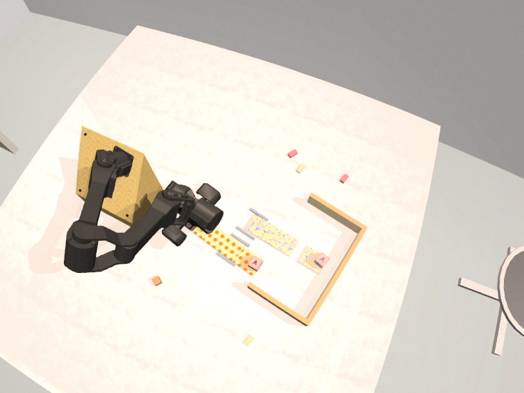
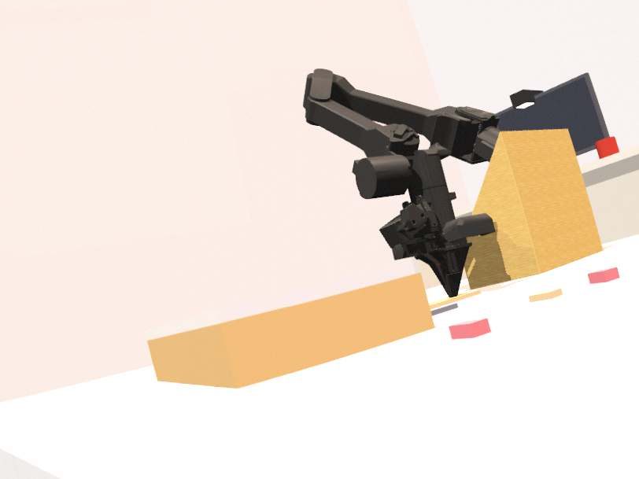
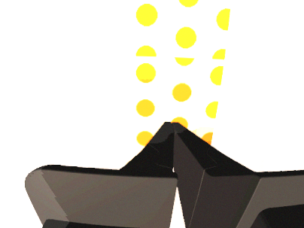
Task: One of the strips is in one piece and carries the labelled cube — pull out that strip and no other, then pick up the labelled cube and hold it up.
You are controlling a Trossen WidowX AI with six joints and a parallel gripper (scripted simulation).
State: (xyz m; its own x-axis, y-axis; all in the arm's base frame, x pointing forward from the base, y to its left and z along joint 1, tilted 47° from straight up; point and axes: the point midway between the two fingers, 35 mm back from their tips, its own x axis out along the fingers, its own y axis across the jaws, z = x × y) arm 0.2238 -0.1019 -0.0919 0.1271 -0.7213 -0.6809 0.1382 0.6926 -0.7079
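My gripper tip is 10 cm short of the orange-dotted strip and 1 cm to the left of it. Also, from my gripper tip: blue-speckled strip (20 cm ahead, 8 cm to the left).
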